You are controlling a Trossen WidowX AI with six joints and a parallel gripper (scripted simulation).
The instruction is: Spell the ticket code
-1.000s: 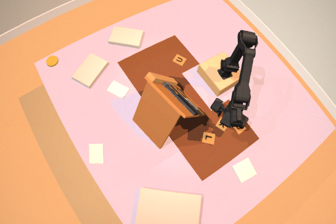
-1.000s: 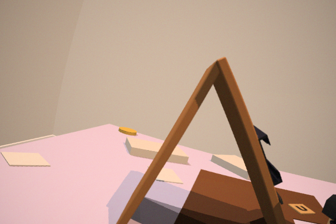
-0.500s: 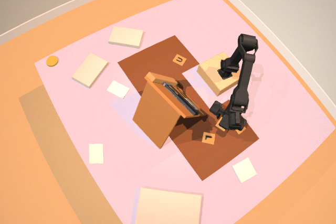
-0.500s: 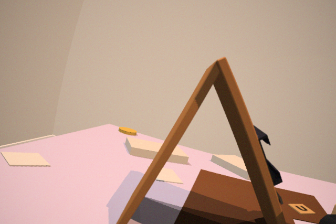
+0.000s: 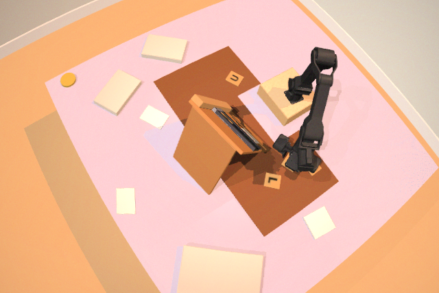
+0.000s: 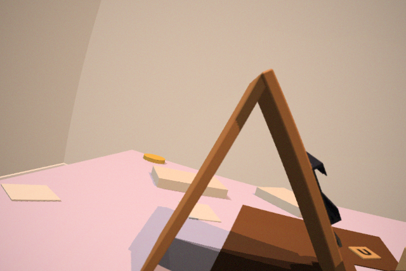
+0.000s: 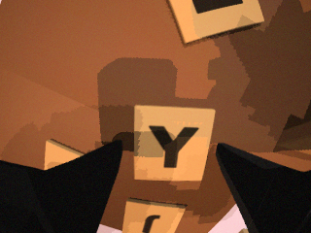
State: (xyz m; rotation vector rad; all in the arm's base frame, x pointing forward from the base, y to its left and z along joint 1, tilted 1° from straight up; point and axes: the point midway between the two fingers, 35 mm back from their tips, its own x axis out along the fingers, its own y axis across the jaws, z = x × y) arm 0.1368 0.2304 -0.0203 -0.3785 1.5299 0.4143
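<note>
Now: the y tile right at my gripper tip. Round my gripper tip: brown mat: 7 cm ahead, 21 cm to the right, 1 cm below; white ticket: 14 cm ahead, 14 cm to the right, 9 cm above; letter tile: 21 cm ahead, 20 cm to the right, 17 cm above.
</note>
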